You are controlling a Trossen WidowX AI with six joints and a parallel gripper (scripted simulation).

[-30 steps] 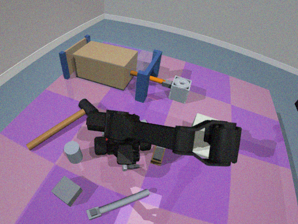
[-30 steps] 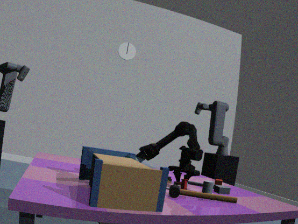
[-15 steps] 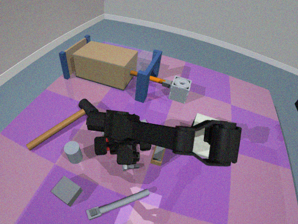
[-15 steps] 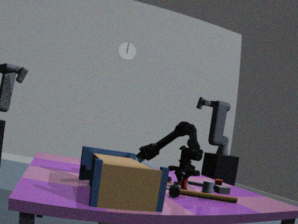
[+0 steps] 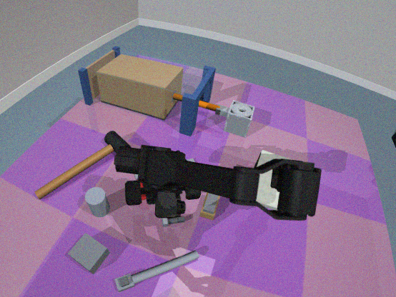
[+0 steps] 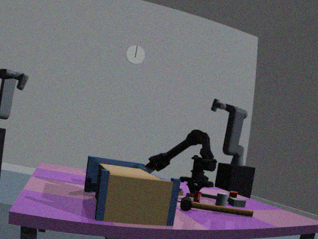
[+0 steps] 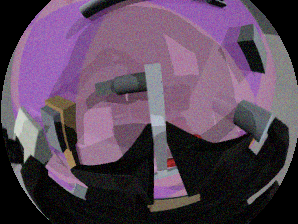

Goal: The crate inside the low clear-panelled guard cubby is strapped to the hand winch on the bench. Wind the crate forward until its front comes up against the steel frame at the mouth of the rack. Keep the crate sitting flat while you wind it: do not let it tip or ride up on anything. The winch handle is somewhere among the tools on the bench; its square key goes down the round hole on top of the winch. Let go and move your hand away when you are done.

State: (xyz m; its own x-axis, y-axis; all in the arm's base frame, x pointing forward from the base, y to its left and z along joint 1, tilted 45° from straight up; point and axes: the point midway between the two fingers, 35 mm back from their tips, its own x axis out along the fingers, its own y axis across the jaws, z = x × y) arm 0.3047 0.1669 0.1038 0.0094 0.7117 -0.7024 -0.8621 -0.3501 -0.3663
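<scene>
Now: gripper tip 60 mm short of the red knob, 20 mm to the left of it and 20 mm below it. From my gripper tip the other things lie so: grey crank handle 10 mm ahead, 10 mm to the right, 10 mm above; wooden-handled brush 120 mm behind, 100 mm to the right, 10 mm above; flat grey bar 50 mm ahead, 130 mm to the right, 10 mm below.
</scene>
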